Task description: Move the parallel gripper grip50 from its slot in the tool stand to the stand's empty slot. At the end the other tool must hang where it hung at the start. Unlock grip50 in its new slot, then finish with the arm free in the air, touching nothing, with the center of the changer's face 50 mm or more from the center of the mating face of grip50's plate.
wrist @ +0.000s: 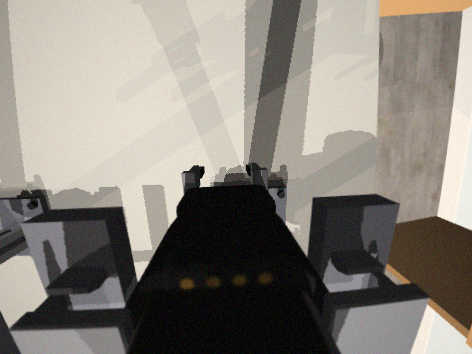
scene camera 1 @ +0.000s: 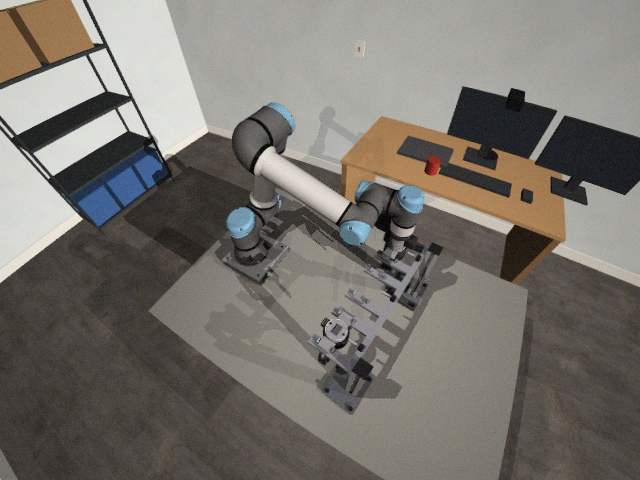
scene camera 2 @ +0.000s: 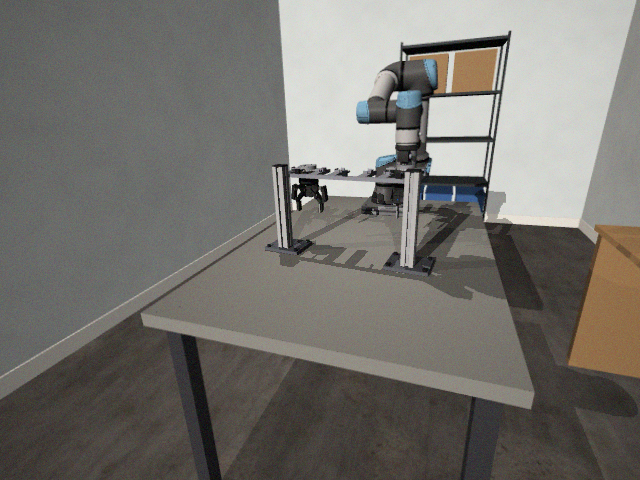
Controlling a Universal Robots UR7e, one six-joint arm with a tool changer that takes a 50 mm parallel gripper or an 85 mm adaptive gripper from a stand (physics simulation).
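Pixels of known places: arm's base, origin of the base link: (scene camera 1: pixel 251 252) (scene camera 2: pixel 386 200).
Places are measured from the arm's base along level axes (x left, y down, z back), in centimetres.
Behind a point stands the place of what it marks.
Observation:
The parallel gripper grip50 (wrist: pixel 225 175) is on the arm's changer (scene camera 1: pixel 395 250). In the wrist view its two fingertips stand apart with nothing between them. In scene camera 1 the changer is at the tool stand's far slot, the one nearest the desk; grip50's fingers are hidden there. In the wrist view the slot's left fork arm (wrist: pixel 80 255) {x 13.0, y -24.1, z -54.4 cm} and right fork arm (wrist: pixel 355 240) {x 23.5, y -24.1, z -55.1 cm} stand on either side of the black body, close in front of the plate's wings. Whether the plate rests on them I cannot tell. The adaptive gripper (scene camera 1: pixel 336 331) (scene camera 2: pixel 309 192) hangs in the near end slot. The middle slot is empty.
The stand's cross rail (scene camera 1: pixel 373 330) {x -12.1, y -24.1, z -64.3 cm} (scene camera 2: pixel 351 178) {x 2.3, y -23.7, z -66.3 cm} runs between two posts (scene camera 2: pixel 281 206) {x -23.1, y -13.2, z -68.9 cm} (scene camera 2: pixel 410 222) {x 22.5, y -11.8, z -70.8 cm}. The desk (scene camera 1: pixel 361 149), with monitors and a red cup (scene camera 1: pixel 432 165), stands beyond the far end. A shelf unit (scene camera 2: pixel 461 138) stands behind the arm.

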